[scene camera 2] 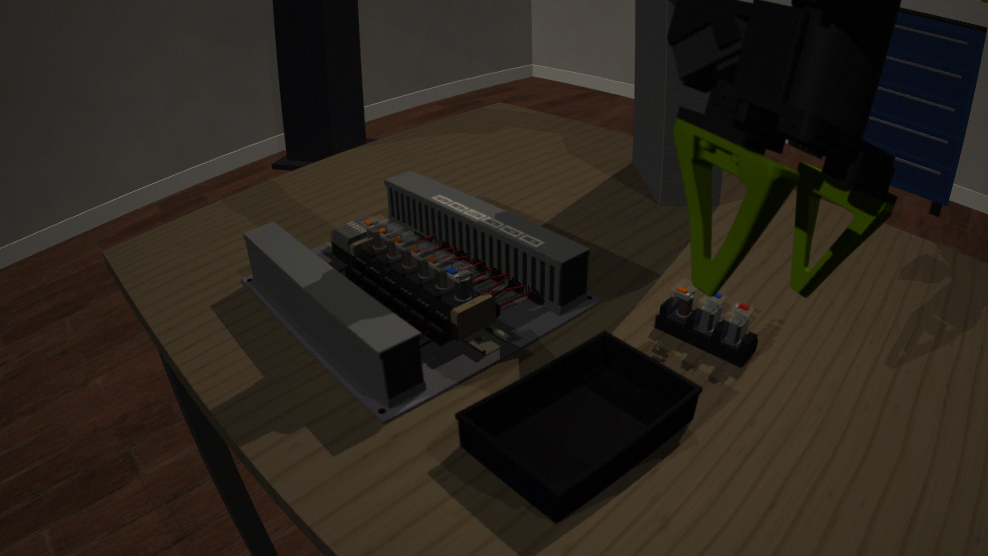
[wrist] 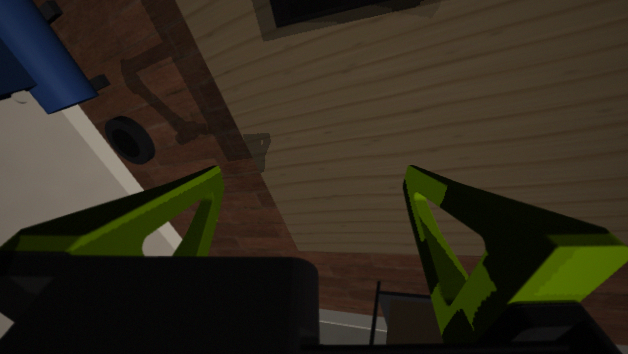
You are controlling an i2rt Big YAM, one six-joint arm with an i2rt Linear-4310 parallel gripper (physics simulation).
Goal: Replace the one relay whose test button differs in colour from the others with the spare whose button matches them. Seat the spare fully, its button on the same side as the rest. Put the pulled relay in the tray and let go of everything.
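Frame: origin at the arm's base, x back, y right, z up, level; metres.
Where they show: gripper, fingertip midpoint: (scene camera 2: 756,292) (wrist: 313,175).
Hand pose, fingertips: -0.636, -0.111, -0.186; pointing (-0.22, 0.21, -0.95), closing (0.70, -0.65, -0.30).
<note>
Each offset is from my fingertips to the top centre of the thing, as dx, dy, dz. "spot": to the spot under its first point.
In scene camera 2, a row of relays stands in black sockets; several show orange buttons, such as this relay @[+0.200, +0.302, -0.124] (scene camera 2: 413,255). The relay with a blue button @[+0.174, +0.251, -0.124] (scene camera 2: 461,282) stands at the row's near end. A black holder @[+0.229, +0.017, -0.170] (scene camera 2: 703,340) carries three spares: an orange-button spare @[+0.242, +0.047, -0.145] (scene camera 2: 683,302), a blue-button spare @[+0.229, +0.017, -0.145] (scene camera 2: 710,314) and a red-button spare @[+0.216, -0.012, -0.145] (scene camera 2: 737,327). The black tray @[spot: -0.003, +0.142, -0.173] (scene camera 2: 507,467) has nothing visible inside. My gripper (scene camera 2: 754,291) (wrist: 313,175) is open and empty, its green fingers well apart above the table. In scene camera 2 its tips appear just above the spares; their depth is unclear.
Two grey wire ducts @[+0.130, +0.386, -0.130] (scene camera 2: 328,311) @[+0.310, +0.291, -0.130] (scene camera 2: 490,235) flank the relay row on a grey base plate @[spot: +0.078, +0.232, -0.192] (scene camera 2: 442,397). Red wires run beside the far duct. A tan end block @[+0.165, +0.234, -0.152] (scene camera 2: 473,316) stands at the row's near end. A dark object @[spot: +0.029, +0.062, -0.158] (wrist: 345,9) shows at the wrist view's top edge.
</note>
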